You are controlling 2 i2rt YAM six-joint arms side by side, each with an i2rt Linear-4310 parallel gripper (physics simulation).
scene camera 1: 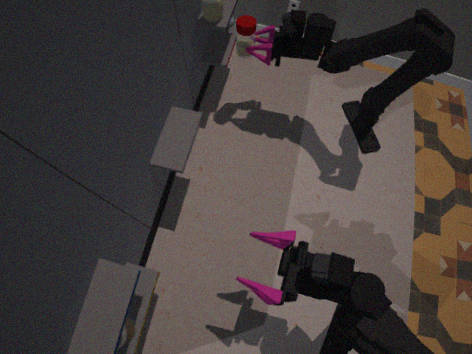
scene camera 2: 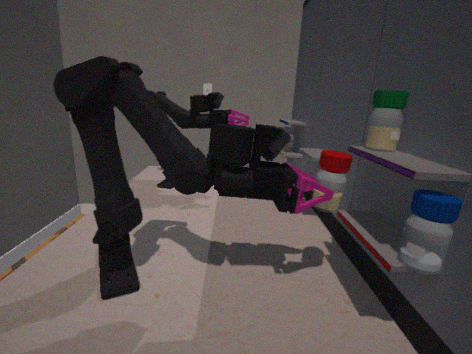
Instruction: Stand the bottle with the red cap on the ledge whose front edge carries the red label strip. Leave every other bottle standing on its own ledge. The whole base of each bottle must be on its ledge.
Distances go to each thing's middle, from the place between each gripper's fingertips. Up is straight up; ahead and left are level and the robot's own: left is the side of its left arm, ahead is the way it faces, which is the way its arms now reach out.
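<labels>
Red-strip ledge (scene camera 2: pixel 385 239): my right gripper 7 cm above it, 9 cm short of it, 6 cm to the left of it. From my right hand: red-capped bottle (scene camera 2: pixel 334 164) 2 cm above; blue-capped bottle (scene camera 2: pixel 428 232) 1 cm below, 9 cm ahead, 15 cm to the right.
Red-capped bottle: my left gripper 7 cm above it, 11 cm short of it, 58 cm to the left of it. From my left hand: red-strip ledge 15 cm below, 20 cm ahead, 63 cm to the right; blue-capped bottle 9 cm below, 20 cm ahead, 72 cm to the right.
</labels>
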